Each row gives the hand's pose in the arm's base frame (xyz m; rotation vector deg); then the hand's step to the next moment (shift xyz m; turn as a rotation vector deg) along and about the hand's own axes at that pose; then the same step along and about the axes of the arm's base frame.
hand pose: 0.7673 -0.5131 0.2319 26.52 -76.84 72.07
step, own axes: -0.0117 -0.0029 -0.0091 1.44 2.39 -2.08
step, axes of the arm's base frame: 0.0095 0.0021 -0.0116 -1.44 3.16 -0.20
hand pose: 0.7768 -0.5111 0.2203 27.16 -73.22 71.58
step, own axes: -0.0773 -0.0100 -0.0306 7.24 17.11 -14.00
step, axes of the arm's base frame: 0.0371 -0.0103 -0.0744 -10.15 20.57 -3.86
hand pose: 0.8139 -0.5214 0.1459 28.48 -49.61 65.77
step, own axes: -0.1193 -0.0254 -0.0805 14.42 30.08 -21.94
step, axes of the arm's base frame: 0.0325 -0.0188 -0.1412 -18.48 35.18 -3.84
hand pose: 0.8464 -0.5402 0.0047 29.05 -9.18 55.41
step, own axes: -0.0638 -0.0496 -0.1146 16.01 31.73 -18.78
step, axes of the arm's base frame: -0.0060 -0.0155 -0.1392 -18.64 35.61 0.03
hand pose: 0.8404 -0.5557 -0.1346 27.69 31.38 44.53
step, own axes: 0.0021 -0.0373 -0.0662 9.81 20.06 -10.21
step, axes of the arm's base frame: -0.0205 -0.0081 -0.0728 -10.94 21.94 1.37
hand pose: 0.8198 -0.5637 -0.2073 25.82 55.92 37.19
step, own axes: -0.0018 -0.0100 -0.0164 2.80 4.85 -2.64
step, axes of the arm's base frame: -0.0119 -0.0074 -0.0132 -2.62 5.61 -0.02
